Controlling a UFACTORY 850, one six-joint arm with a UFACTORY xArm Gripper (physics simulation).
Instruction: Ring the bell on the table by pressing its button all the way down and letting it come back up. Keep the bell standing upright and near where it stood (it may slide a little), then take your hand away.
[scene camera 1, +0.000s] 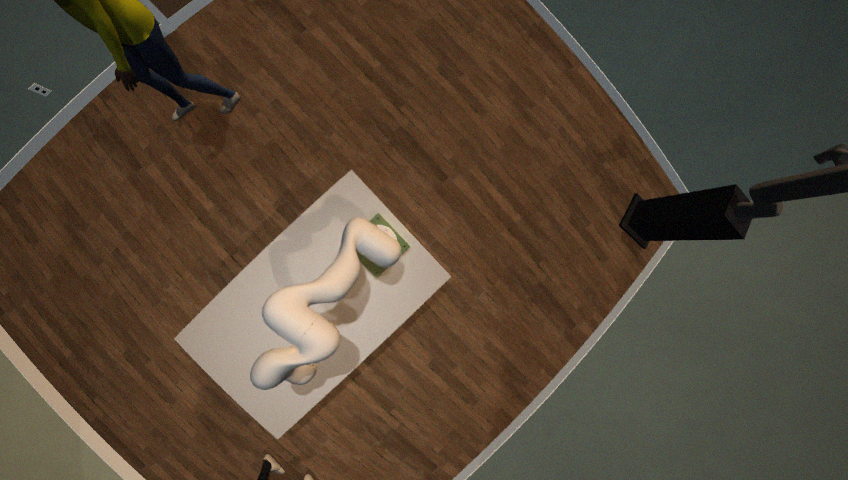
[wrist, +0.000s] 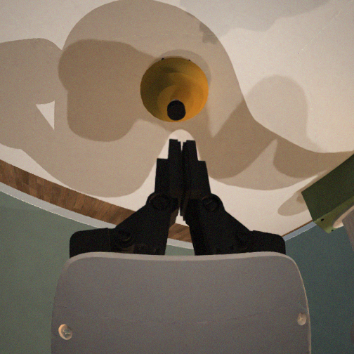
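Observation:
The bell (wrist: 172, 85) is a yellow-orange dome standing upright on the table. Its black button (wrist: 176, 110) shows on top, raised above the dome. My gripper (wrist: 179, 155) is shut, with its black fingertips together and nothing between them. In the wrist view the tips are just below the button and the dome's edge, with a gap between them and the button; their exact height over the table is hard to tell. In the scene view the bell and the fingers do not show, and the pale arm (scene camera 1: 321, 285) covers much of the table.
The pale table (scene camera 1: 238, 315) lies under the arm, with wooden floor (scene camera 1: 505, 178) around it. A green base plate (scene camera 1: 377, 269) (wrist: 327, 195) is at the table's far right end. A person (scene camera 1: 157, 53) is at the upper left, and a black pedestal (scene camera 1: 684, 215) stands at the right.

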